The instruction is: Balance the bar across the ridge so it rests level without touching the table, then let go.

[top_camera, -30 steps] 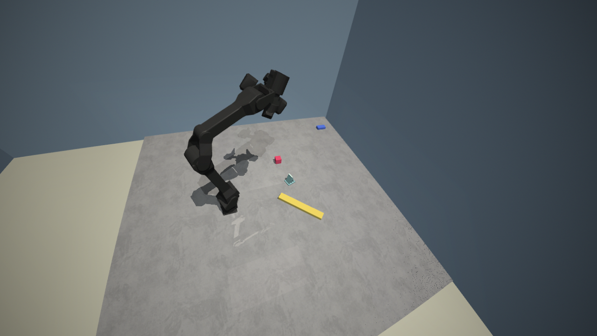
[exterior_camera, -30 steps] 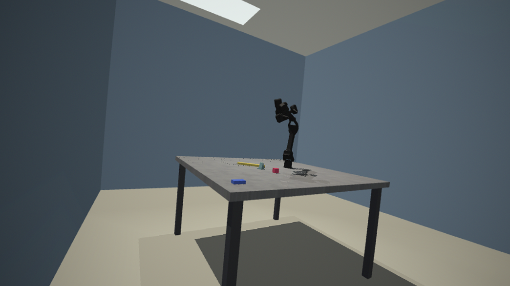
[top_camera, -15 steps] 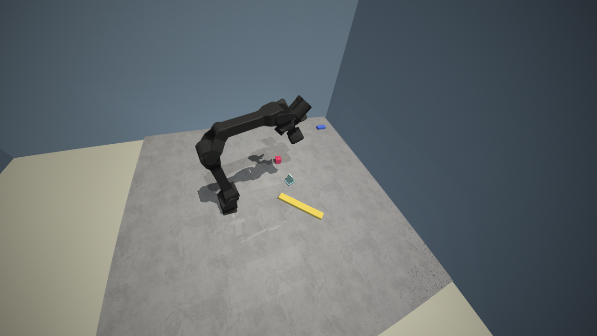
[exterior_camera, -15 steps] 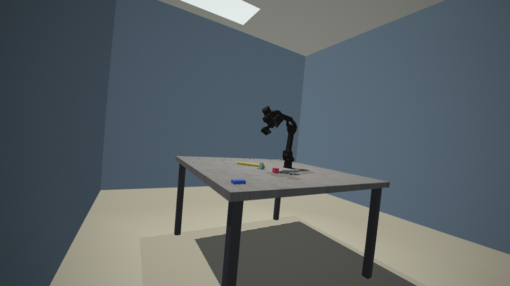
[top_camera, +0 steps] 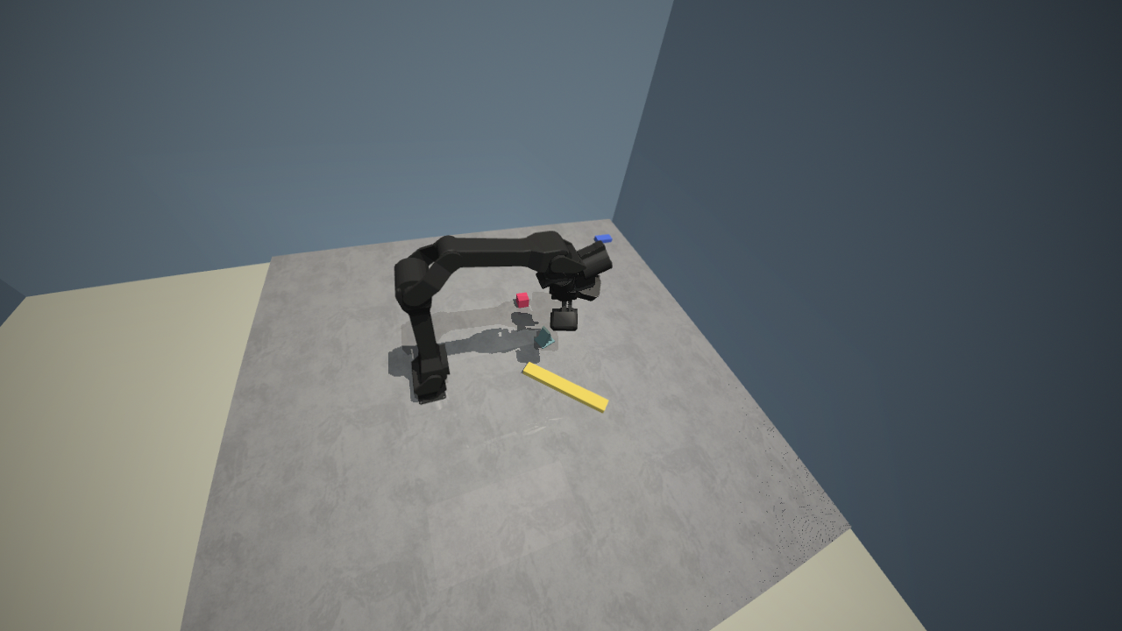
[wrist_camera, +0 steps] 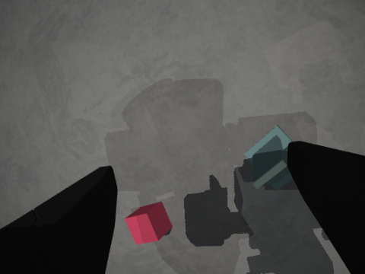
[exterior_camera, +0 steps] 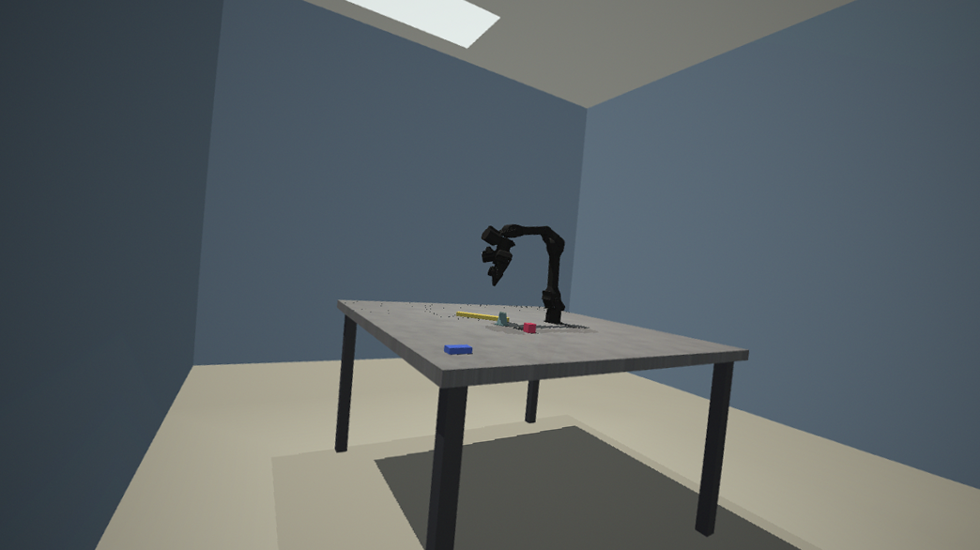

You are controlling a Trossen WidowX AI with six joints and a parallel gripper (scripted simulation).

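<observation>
My gripper tip is now 160 mm above the yellow bar, 150 mm to the left of it and 40 mm past it. Round my gripper tip: blue block: 440 mm to the left, 370 mm ahead, 160 mm below; then red block: 170 mm to the left, 150 mm below, 60 mm behind.
</observation>
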